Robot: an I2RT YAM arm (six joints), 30 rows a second.
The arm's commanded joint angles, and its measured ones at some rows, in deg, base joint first. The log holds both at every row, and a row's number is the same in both.
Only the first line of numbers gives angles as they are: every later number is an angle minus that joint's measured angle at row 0.
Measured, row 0: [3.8 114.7 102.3 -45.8 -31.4 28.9]
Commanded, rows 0 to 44: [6.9 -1.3 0.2 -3.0 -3.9 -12.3]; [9.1 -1.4 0.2 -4.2 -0.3 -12.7]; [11.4 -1.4 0.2 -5.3 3.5 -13.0]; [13.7 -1.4 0.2 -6.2 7.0 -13.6]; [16.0 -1.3 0.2 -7.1 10.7 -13.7]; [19.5 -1.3 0.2 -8.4 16.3 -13.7]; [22.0 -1.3 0.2 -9.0 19.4 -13.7]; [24.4 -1.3 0.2 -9.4 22.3 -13.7]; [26.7 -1.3 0.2 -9.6 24.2 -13.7]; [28.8 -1.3 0.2 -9.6 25.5 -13.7]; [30.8 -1.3 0.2 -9.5 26.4 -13.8]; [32.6 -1.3 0.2 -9.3 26.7 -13.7]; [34.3 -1.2 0.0 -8.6 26.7 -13.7]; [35.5 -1.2 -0.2 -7.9 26.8 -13.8]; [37.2 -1.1 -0.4 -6.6 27.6 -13.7]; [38.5 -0.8 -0.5 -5.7 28.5 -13.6]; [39.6 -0.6 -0.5 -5.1 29.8 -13.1]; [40.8 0.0 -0.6 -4.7 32.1 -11.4]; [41.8 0.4 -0.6 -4.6 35.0 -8.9]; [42.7 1.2 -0.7 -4.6 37.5 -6.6]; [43.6 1.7 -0.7 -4.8 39.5 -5.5]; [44.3 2.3 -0.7 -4.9 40.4 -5.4]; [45.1 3.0 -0.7 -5.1 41.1 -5.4]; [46.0 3.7 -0.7 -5.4 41.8 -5.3]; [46.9 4.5 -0.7 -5.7 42.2 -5.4]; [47.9 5.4 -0.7 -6.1 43.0 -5.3]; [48.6 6.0 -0.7 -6.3 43.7 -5.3]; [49.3 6.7 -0.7 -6.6 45.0 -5.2]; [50.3 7.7 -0.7 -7.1 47.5 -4.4]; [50.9 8.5 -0.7 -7.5 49.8 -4.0]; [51.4 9.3 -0.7 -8.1 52.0 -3.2]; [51.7 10.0 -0.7 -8.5 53.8 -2.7]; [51.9 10.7 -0.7 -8.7 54.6 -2.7]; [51.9 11.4 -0.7 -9.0 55.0 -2.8]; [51.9 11.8 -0.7 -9.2 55.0 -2.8]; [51.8 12.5 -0.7 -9.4 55.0 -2.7]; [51.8 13.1 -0.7 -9.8 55.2 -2.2]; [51.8 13.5 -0.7 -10.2 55.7 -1.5]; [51.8 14.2 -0.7 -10.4 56.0 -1.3]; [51.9 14.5 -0.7 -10.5 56.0 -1.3]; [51.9 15.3 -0.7 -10.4 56.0 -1.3]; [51.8 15.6 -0.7 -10.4 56.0 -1.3]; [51.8 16.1 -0.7 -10.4 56.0 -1.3]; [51.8 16.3 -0.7 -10.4 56.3 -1.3]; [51.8 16.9 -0.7 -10.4 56.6 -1.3]
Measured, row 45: [52.0 14.5 -0.2 -10.4 54.0 -2.5]
